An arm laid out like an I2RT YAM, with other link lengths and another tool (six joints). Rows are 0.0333 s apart.
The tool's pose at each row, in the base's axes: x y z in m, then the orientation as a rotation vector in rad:
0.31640 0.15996 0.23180 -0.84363 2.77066 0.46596
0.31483 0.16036 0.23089 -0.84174 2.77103 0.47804
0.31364 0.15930 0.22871 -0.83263 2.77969 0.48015
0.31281 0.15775 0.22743 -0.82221 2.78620 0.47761
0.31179 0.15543 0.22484 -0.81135 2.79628 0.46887
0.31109 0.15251 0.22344 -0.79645 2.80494 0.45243
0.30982 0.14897 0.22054 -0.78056 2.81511 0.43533
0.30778 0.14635 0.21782 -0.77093 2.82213 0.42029
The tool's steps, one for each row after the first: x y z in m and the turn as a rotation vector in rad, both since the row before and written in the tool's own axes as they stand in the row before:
0.00134 0.00099 0.00082 -0.00799 -0.00098 0.00238
0.00213 -0.00069 0.00151 -0.00134 0.00440 0.00850
0.00181 -0.00107 0.00055 0.00229 0.00226 0.00812
0.00270 -0.00192 0.00147 0.00604 0.00566 0.00899
0.00238 -0.00230 0.00021 0.01195 0.00342 0.01026
0.00352 -0.00287 0.00138 0.01225 0.00466 0.01129
0.00365 -0.00169 0.00149 0.01043 0.00394 0.00673

